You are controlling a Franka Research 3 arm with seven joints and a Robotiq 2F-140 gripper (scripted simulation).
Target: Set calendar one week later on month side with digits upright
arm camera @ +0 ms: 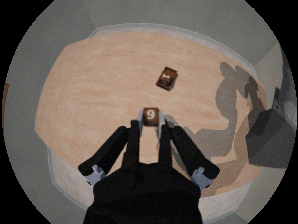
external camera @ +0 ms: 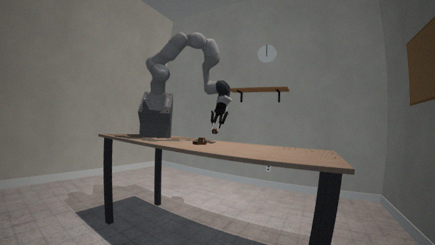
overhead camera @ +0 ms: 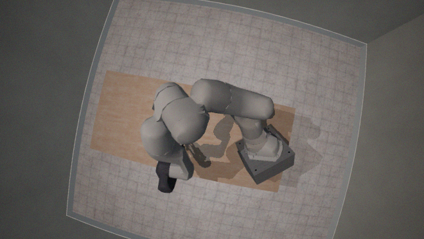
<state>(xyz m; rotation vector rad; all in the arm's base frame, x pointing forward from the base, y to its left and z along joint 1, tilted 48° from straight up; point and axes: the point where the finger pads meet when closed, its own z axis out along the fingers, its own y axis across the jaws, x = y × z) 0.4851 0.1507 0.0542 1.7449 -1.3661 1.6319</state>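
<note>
The calendar cube lies 2 cm below my hand and 1 cm to the right of it.
</note>
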